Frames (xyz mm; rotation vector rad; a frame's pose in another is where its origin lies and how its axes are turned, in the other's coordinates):
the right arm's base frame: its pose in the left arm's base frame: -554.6 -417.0 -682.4 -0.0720 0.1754 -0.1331
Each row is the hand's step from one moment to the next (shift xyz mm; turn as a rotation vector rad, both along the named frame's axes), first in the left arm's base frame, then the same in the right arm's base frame.
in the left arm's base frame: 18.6 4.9 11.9 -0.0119 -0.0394 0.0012
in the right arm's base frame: 15.5 6.2 15.3 -0.0064 -0.0405 -0.0033
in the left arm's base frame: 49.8 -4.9 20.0 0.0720 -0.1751 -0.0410
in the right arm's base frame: 45.9 -0.2 28.2 0.1014 -0.1607 -0.0379
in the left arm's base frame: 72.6 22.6 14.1 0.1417 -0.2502 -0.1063
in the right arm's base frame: 65.3 30.3 28.2 0.1908 -0.2207 -0.0940
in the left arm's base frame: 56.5 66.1 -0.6 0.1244 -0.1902 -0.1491
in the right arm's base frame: 46.1 72.5 13.5 0.1729 -0.1600 -0.1356
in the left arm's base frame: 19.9 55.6 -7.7 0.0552 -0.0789 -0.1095
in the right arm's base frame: 13.0 58.1 -0.7 0.0833 -0.0620 -0.1024
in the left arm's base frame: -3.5 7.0 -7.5 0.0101 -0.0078 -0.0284
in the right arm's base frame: -3.1 7.1 -7.6 0.0157 -0.0041 -0.0266
